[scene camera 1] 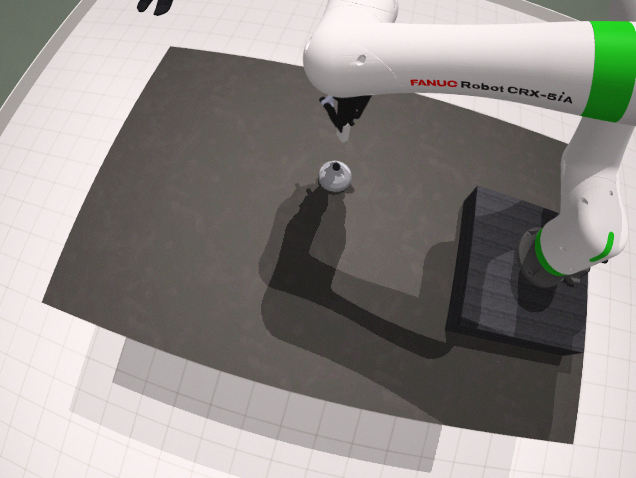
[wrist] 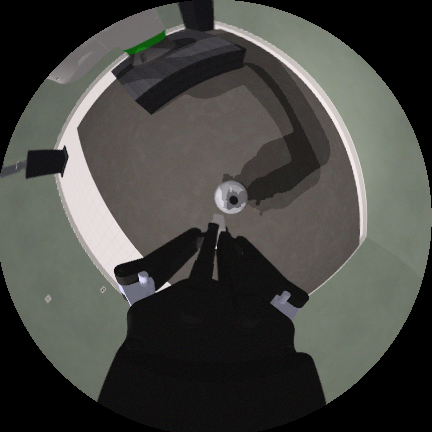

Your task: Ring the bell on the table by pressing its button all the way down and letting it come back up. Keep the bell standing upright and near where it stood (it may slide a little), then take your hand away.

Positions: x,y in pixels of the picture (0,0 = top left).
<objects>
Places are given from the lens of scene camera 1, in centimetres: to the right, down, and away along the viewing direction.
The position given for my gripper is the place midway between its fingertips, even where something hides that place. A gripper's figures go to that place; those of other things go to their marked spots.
my gripper [scene camera 1: 342,137]: 6, -24, 90
dome-shaped bell [scene camera 1: 334,181]: 4, -14, 96
</objects>
